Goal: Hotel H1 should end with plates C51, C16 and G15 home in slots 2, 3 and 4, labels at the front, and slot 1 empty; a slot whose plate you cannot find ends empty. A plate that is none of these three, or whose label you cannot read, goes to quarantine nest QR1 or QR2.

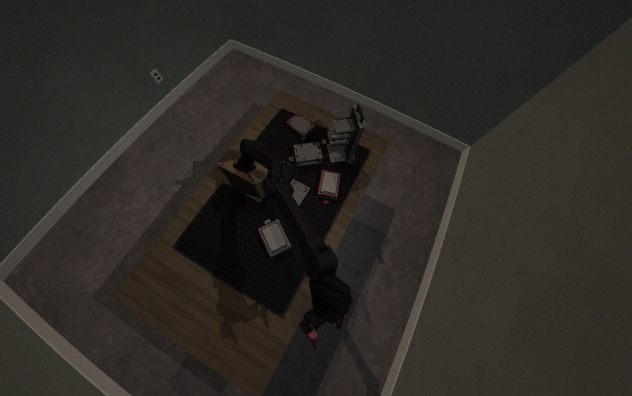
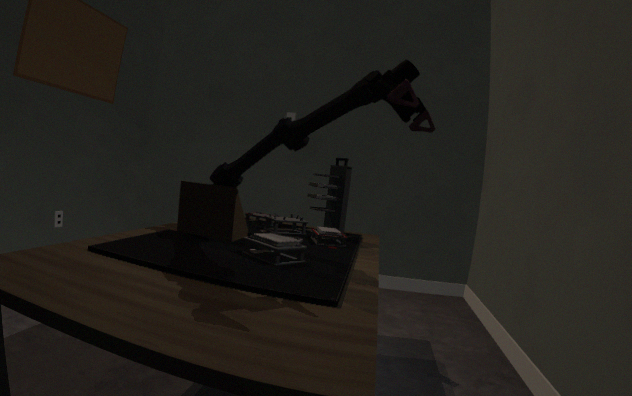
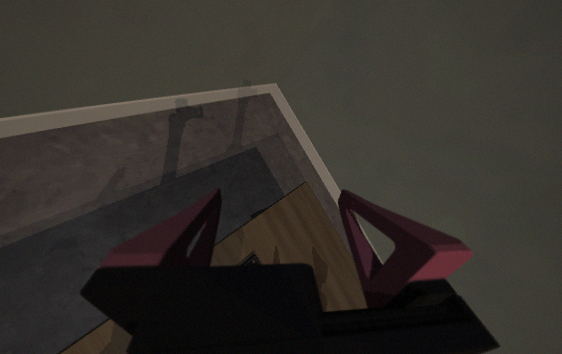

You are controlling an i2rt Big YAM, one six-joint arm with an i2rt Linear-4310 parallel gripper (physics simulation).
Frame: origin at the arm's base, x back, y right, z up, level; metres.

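Seen in the pictures: gripper, fingertip midpoint: [image 1: 327,337] [image 2: 426,118] [image 3: 282,194]; arm's base, origin of the base link: [image 1: 244,167] [image 2: 209,204].
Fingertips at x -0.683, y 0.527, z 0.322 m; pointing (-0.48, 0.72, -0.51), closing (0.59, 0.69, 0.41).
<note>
Pixels of each thing's middle, then the offset from my fingertips to it. "spot": a spot on its surface instead. Level surfaces: height alone.
- hotel, body centre: [image 2: 330,195] [image 1: 346,134] dx +0.229, dy -0.928, dz -0.245 m
- pale plate, body centre: [image 2: 274,239] [image 1: 274,237] dx +0.362, dy -0.250, dz -0.371 m
- pale flat piece, surface spot: [image 1: 300,191] spot: dx +0.351, dy -0.560, dz -0.416 m
- black mat, its level: dz -0.428 m
- wooden table, its level: dz -0.441 m
The hotel [image 1: 358,134] [image 2: 341,200] is a grey tower with several stacked shelves, at the far end of the table. Pale plate-like shapes show at its middle shelves; labels and exact slot contents are too dark to read. Two red-edged nests [image 1: 320,195] [image 1: 288,123] bear pale, plate-like tops; I cannot tell which is QR1 or QR2. A pale plate [image 1: 274,237] [image 2: 276,240] lies on a grey stand at the mat's near half, its label unreadable. My gripper [image 1: 328,336] [image 2: 417,109] [image 3: 282,194] is open and empty, high beyond the table's side, far from the hotel and plates.
A white-topped stand [image 1: 307,153] [image 2: 287,220] stands before the hotel. A pale flat piece [image 1: 300,191] lies partly behind the arm. The black mat [image 1: 200,245] [image 2: 200,260] lies on the wooden table [image 1: 165,285] [image 2: 150,300]. The arm rises from a wooden block [image 2: 205,210].
</note>
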